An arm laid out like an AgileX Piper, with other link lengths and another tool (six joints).
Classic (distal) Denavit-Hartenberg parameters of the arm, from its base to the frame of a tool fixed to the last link. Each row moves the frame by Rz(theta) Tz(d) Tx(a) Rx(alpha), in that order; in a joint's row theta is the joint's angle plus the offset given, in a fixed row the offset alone. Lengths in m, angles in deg.
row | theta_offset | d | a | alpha
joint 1 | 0.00 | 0.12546 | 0.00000 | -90.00
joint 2 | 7.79 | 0.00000 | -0.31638 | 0.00
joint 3 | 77.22 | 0.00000 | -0.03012 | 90.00
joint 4 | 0.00 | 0.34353 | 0.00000 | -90.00
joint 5 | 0.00 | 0.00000 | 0.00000 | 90.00
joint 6 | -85.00 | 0.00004 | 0.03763 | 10.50
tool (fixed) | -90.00 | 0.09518 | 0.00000 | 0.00
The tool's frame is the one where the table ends.
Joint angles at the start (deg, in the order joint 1, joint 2, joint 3, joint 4, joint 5, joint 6):
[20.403 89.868 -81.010 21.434 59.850 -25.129]
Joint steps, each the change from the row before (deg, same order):
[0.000 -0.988 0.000 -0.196 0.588 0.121]
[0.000 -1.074 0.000 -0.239 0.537 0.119]
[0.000 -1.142 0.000 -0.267 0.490 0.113]
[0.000 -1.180 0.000 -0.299 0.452 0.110]
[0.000 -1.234 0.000 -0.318 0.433 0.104]
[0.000 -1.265 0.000 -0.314 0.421 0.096]
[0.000 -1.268 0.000 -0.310 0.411 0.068]
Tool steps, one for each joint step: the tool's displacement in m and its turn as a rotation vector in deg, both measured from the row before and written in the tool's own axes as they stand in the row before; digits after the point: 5 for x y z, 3 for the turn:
[0.00085 -0.00284 -0.00819 -0.051 0.315 -0.303]
[0.00098 -0.00300 -0.00894 -0.112 0.430 -0.362]
[0.00108 -0.00313 -0.00953 -0.160 0.530 -0.408]
[0.00111 -0.00316 -0.00988 -0.206 0.592 -0.442]
[0.00114 -0.00325 -0.01035 -0.237 0.655 -0.474]
[0.00112 -0.00330 -0.01062 -0.247 0.697 -0.485]
[0.00107 -0.00329 -0.01065 -0.250 0.711 -0.507]

